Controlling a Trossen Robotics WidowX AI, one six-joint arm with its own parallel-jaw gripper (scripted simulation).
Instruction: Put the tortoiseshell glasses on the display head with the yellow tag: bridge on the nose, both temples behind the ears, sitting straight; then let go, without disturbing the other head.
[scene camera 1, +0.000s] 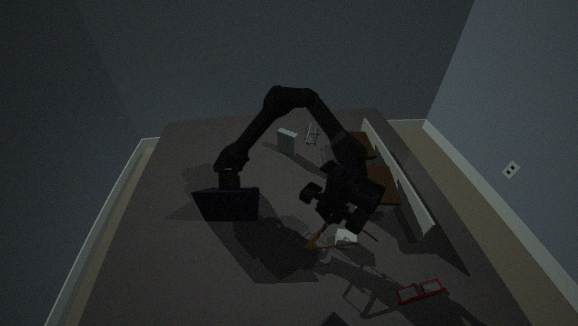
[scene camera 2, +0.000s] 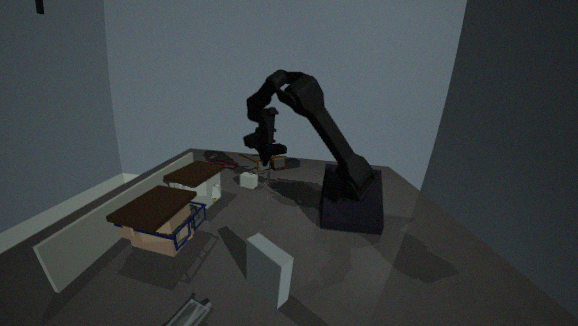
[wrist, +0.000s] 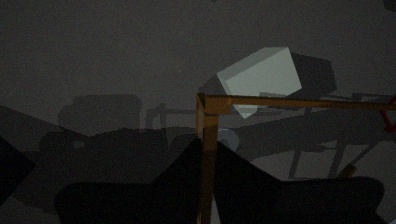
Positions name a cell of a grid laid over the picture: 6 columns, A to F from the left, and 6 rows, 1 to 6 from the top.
My gripper shows in scene camera 1 (D5), in scene camera 2 (C4) and in the wrist view (D4).
